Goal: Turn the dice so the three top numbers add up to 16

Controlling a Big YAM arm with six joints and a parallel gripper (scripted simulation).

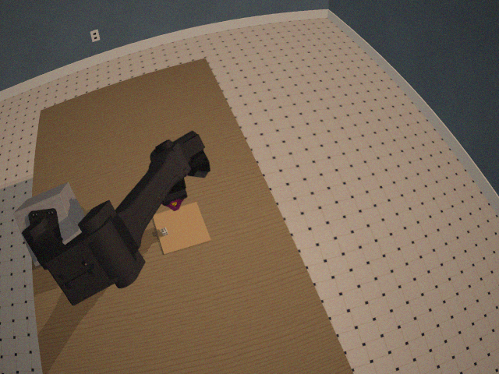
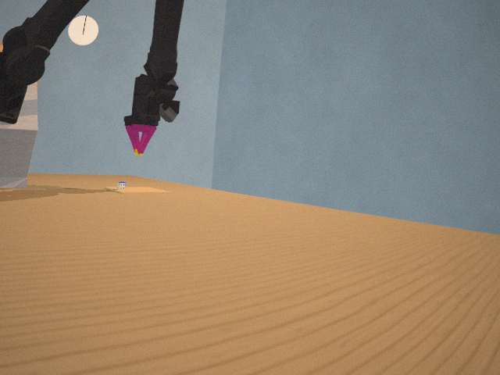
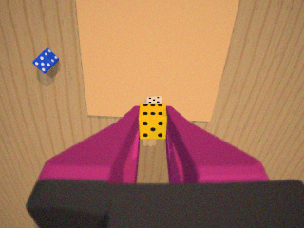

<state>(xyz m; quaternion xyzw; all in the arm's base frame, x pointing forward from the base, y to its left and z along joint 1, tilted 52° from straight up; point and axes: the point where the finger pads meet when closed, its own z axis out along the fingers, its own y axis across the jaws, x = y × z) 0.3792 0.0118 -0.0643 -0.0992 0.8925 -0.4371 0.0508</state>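
The mat is 100 mm below my hand. The rest, counted from my hand: white die 90 mm below, 50 mm behind, 10 mm to the right; then blue die 100 mm to the left, 100 mm below, 10 mm behind; then yellow die right at my hand.
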